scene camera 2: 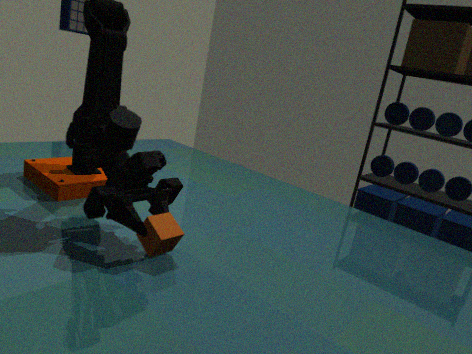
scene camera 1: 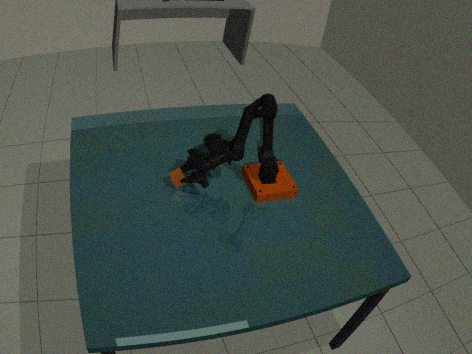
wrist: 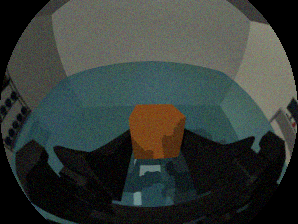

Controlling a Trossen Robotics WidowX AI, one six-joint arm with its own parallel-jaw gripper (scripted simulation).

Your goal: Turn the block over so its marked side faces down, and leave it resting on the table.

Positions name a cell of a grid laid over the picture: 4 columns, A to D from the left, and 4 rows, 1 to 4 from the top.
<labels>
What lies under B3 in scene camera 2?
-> The gripper.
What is the gripper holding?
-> A block.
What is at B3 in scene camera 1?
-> The gripper.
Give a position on a block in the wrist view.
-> C3
</labels>
